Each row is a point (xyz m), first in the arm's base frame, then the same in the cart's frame.
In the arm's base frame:
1: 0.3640 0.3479 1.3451
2: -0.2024 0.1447 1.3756
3: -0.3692 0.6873 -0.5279
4: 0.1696 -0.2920 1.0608
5: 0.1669 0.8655 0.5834
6: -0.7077 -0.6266 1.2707
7: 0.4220 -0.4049 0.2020
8: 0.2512 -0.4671 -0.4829
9: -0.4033 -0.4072 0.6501
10: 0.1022 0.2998 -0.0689
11: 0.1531 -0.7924 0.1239
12: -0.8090 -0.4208 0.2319
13: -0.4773 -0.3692 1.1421
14: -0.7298 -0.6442 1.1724
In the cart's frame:
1: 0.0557 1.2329 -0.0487
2: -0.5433 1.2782 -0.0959
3: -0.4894 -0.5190 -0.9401
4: -0.3929 0.8816 0.4024
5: 0.0852 0.5632 -0.7102
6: -1.3271 1.1100 0.3716
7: -0.2216 -0.0009 0.4782
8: -0.4109 -0.6734 0.3597
9: -0.9661 0.5030 0.2066
10: -0.2190 -0.1516 -0.3278
11: -0.6293 -0.1094 0.7030
12: -1.3449 0.1180 -0.0123
13: -1.0114 0.9998 0.2164
14: -1.3557 1.0121 0.3634

